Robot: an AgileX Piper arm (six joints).
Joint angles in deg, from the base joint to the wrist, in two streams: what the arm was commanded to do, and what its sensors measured. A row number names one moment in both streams.
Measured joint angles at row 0:
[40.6 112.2 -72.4 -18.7 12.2 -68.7]
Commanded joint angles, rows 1 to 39:
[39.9 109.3 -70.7 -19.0 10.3 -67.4]
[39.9 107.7 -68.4 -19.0 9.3 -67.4]
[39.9 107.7 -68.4 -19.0 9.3 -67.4]
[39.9 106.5 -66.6 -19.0 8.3 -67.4]
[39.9 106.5 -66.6 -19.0 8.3 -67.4]
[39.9 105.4 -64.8 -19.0 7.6 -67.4]
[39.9 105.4 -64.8 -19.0 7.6 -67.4]
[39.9 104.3 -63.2 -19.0 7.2 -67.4]
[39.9 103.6 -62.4 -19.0 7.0 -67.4]
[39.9 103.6 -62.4 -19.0 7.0 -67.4]
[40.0 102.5 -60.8 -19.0 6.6 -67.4]
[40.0 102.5 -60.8 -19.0 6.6 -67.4]
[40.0 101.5 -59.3 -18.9 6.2 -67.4]
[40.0 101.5 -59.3 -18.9 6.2 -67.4]
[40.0 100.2 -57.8 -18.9 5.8 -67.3]
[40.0 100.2 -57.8 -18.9 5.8 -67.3]
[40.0 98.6 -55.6 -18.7 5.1 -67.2]
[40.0 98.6 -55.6 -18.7 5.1 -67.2]
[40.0 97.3 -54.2 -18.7 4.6 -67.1]
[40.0 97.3 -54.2 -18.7 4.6 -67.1]
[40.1 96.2 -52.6 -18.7 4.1 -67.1]
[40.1 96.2 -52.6 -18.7 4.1 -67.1]
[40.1 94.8 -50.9 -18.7 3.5 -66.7]
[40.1 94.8 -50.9 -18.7 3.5 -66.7]
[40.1 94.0 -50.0 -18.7 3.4 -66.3]
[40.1 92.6 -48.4 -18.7 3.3 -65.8]
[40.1 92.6 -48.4 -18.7 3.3 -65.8]
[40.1 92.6 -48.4 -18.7 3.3 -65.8]
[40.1 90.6 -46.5 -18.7 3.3 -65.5]
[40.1 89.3 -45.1 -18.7 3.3 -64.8]
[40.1 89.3 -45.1 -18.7 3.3 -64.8]
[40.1 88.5 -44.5 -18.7 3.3 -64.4]
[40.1 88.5 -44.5 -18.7 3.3 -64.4]
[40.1 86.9 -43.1 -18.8 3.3 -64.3]
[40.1 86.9 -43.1 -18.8 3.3 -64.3]
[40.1 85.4 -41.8 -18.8 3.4 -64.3]
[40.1 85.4 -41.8 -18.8 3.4 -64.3]
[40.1 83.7 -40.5 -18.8 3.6 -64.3]
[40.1 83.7 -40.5 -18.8 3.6 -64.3]
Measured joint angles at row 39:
[40.6 86.8 -41.5 -18.4 7.3 -65.0]
